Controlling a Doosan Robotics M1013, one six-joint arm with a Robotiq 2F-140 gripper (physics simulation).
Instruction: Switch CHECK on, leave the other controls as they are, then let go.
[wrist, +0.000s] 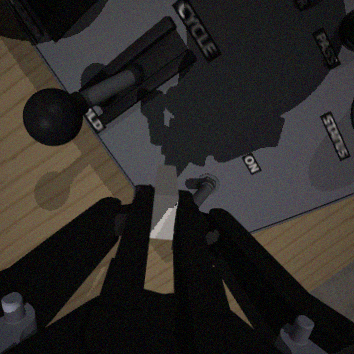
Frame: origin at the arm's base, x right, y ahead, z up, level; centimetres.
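Where they show: gripper, between the fingertips: (164, 181).
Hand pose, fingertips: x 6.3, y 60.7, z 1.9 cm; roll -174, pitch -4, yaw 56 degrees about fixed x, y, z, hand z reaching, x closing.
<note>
Each offset is from my fingertips to the top centre of the thing. "*": to the spot under its first point. Level surfaces: height alone.
My gripper (164, 181) is shut with nothing between its fingers, in the lower middle of the wrist view. The CHECK toggle {* dx +2.6, dy +2.6, dz -0.2 cm} (203, 192) is a small grey lever just right of the fingertips. It leans from its round base down and left, away from the ON label {* dx +2.2, dy +7.6, dz +0.0 cm} (251, 163), and the right finger hides its lower end. I cannot tell whether that finger touches it. The CHECK and OFF labels do not show.
The grey control panel (255, 200) lies on a wooden table {dz -11.4 cm} (30, 230). A lever with a black ball knob {dx -8.5, dy -4.6, dz +5.2 cm} (53, 116) stands at the left, in a slotted black guide near the CYCLE label {* dx -9.8, dy +7.7, dz +0.7 cm} (196, 30). PASS {dx -4.4, dy +15.2, dz +4.2 cm} (326, 47) and STATUS {dx +2.4, dy +14.1, dz +3.3 cm} (334, 135) labels are at the right. Dark shadows cover the upper panel.
</note>
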